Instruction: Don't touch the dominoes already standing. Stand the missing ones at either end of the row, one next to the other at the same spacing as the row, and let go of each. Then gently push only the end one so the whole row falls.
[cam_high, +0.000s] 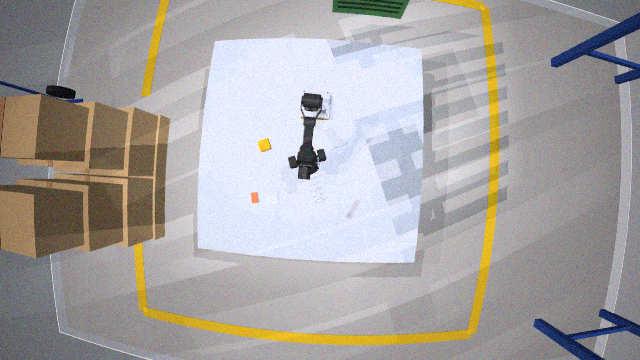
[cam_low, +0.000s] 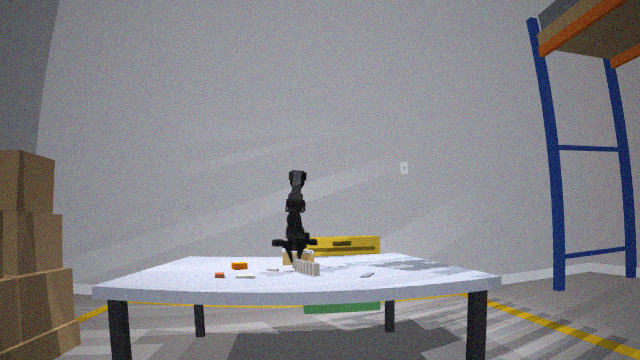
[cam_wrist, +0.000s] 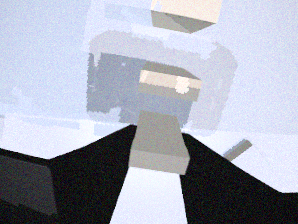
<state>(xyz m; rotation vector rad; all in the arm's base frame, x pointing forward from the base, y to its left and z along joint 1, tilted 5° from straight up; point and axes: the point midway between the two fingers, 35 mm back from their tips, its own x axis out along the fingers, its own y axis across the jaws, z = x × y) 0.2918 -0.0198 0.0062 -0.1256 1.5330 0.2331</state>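
Right now the small red-orange block is 20 cm ahead of my gripper tip, 30 cm to the right of it and 3 cm below it. The rest, counted from my gripper tip: grey piece 27 cm ahead, 24 cm to the left, 3 cm below; orange cube 9 cm behind, 24 cm to the right, 2 cm below.
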